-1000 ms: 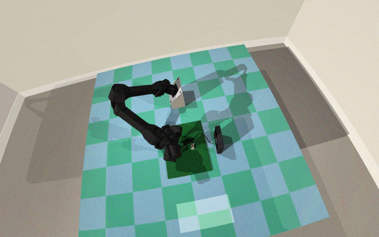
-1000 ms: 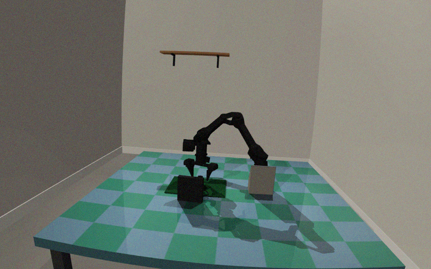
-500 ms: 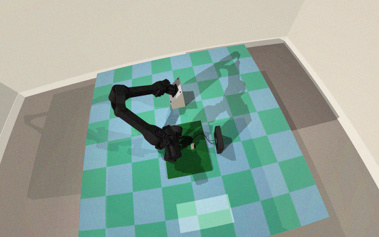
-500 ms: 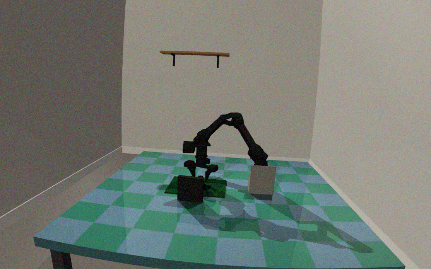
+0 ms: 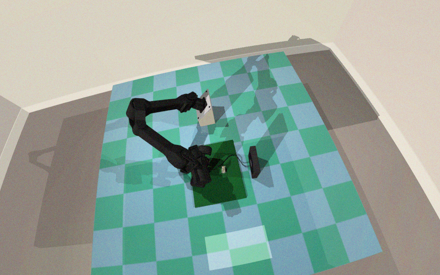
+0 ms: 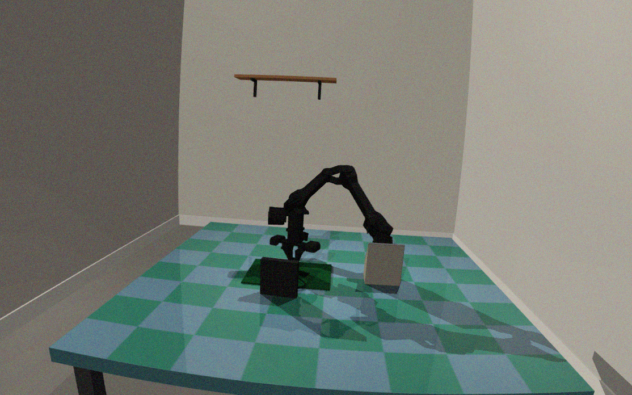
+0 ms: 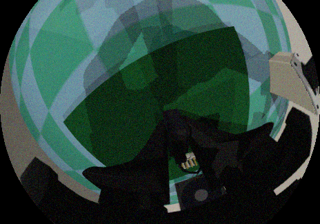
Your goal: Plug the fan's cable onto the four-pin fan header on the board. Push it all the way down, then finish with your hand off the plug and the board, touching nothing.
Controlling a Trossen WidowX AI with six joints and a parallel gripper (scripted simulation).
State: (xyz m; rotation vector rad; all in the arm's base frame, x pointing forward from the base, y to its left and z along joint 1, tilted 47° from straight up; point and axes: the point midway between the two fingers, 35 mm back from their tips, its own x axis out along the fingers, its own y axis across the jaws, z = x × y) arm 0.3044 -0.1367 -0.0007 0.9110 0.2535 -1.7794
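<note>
The dark green board lies 2 cm ahead of my gripper tip, 5 cm to the left of it and 3 cm below it. The rest, counted from my gripper tip: black fan: 5 cm ahead, 22 cm to the left, 4 cm above; black plug: 1 cm to the left, 1 cm above.
</note>
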